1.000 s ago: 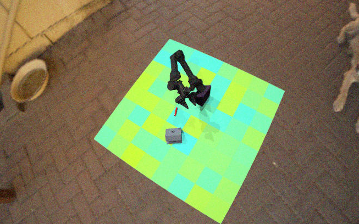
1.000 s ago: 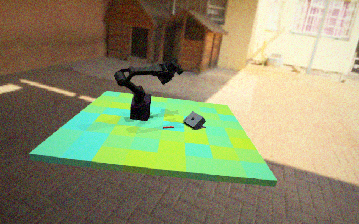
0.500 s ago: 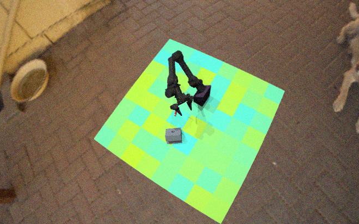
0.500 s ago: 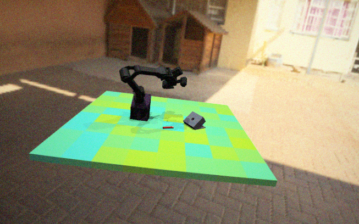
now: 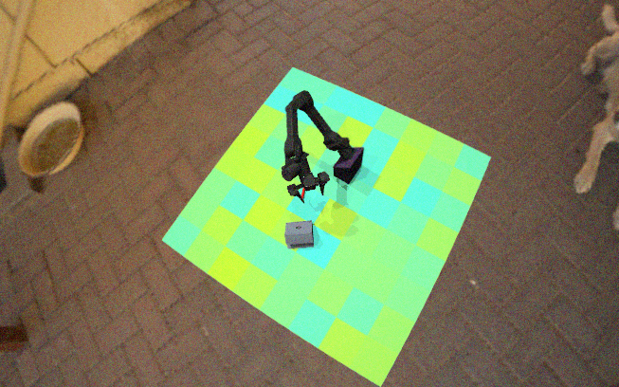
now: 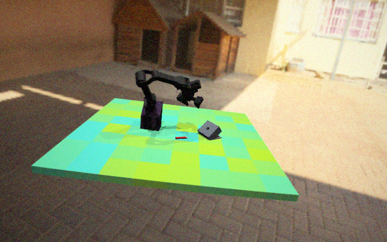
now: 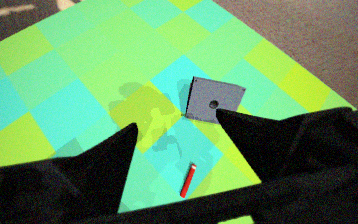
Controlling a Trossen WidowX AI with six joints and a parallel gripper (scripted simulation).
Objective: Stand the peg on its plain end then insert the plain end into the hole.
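Right now my gripper tip is 50 mm past the red peg, 110 mm to the left of it and 190 mm above it. Also, from my gripper tip: grey sloped panel (130 mm ahead, 20 mm to the right, 160 mm below).
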